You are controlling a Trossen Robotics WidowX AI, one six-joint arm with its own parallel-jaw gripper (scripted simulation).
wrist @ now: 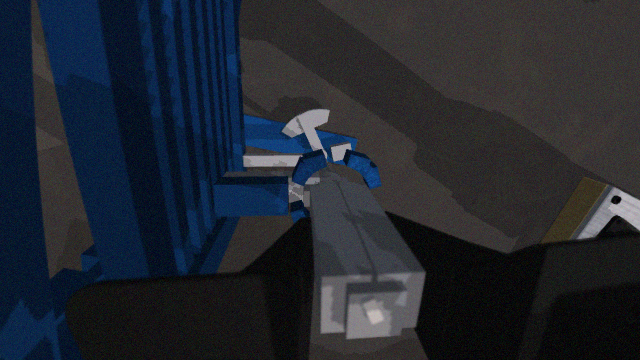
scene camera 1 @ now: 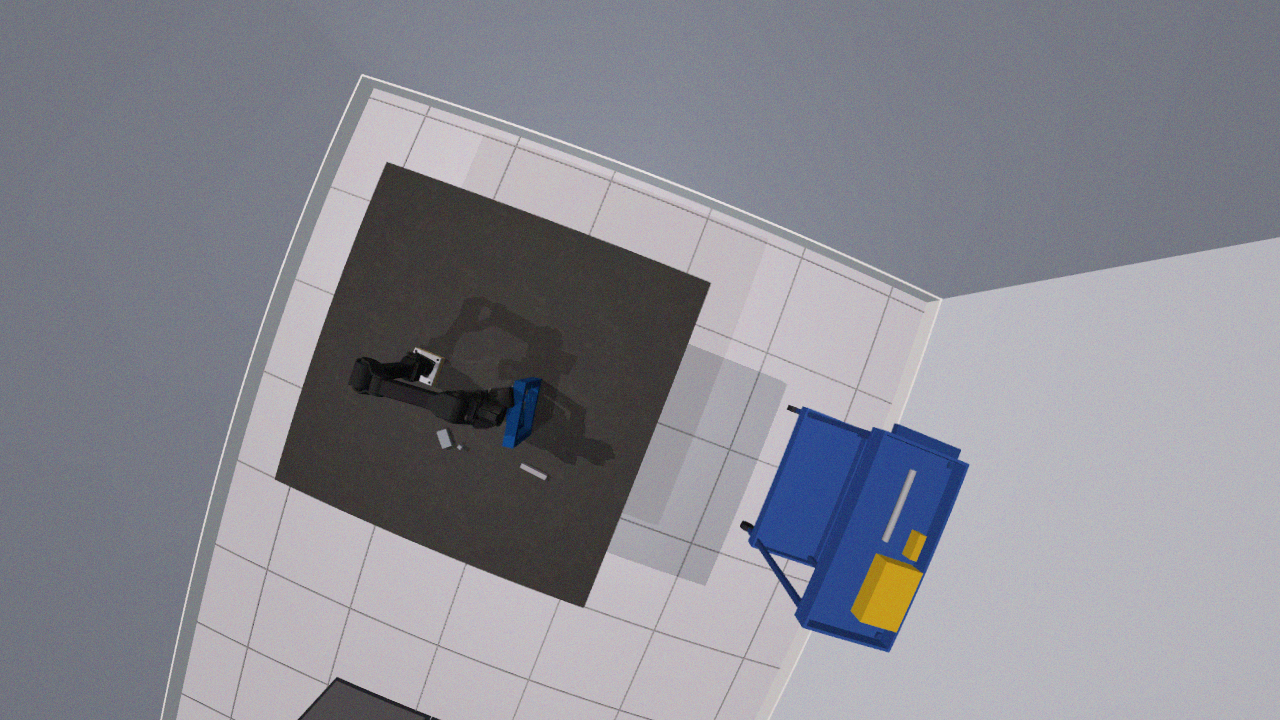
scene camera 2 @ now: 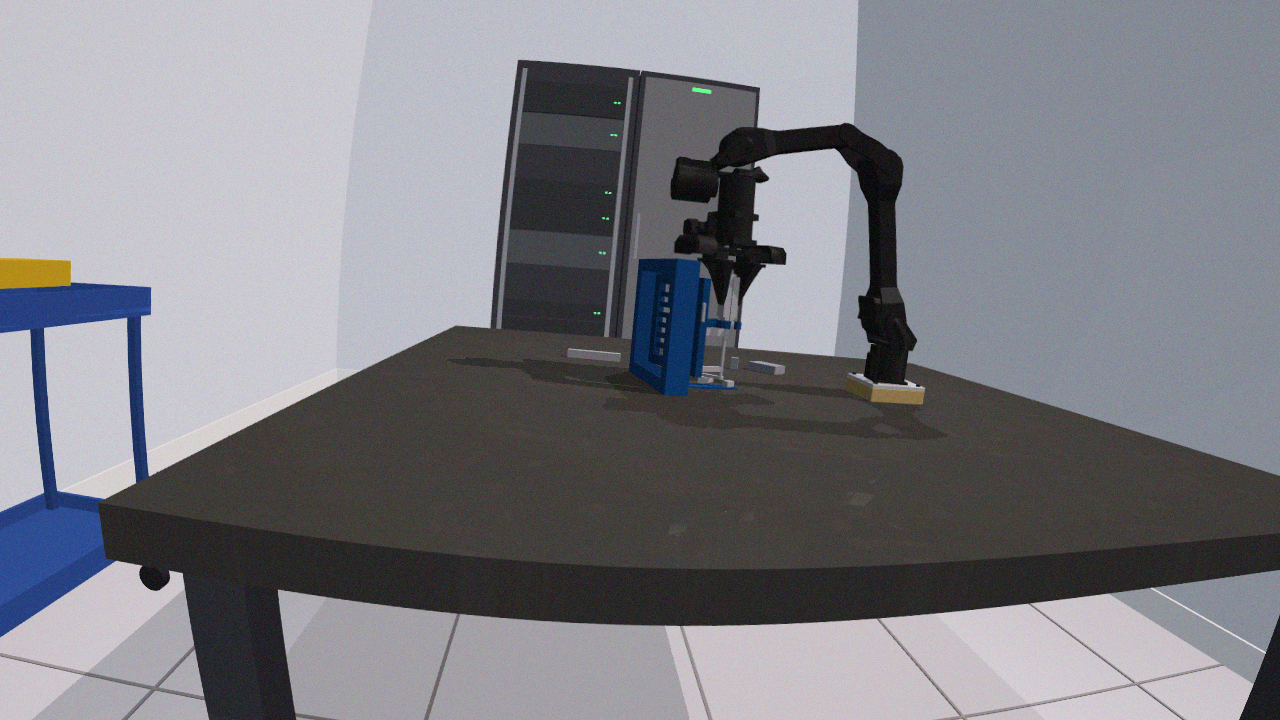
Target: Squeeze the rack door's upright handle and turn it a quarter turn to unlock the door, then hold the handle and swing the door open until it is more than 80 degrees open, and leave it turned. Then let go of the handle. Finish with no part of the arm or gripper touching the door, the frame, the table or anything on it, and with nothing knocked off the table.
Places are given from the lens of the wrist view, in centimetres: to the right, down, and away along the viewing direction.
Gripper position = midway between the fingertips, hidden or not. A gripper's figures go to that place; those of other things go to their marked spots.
my gripper [wrist: 343, 225]: 1, 2, 11
slatted door [wrist: 152, 105]: -5, -2, 8
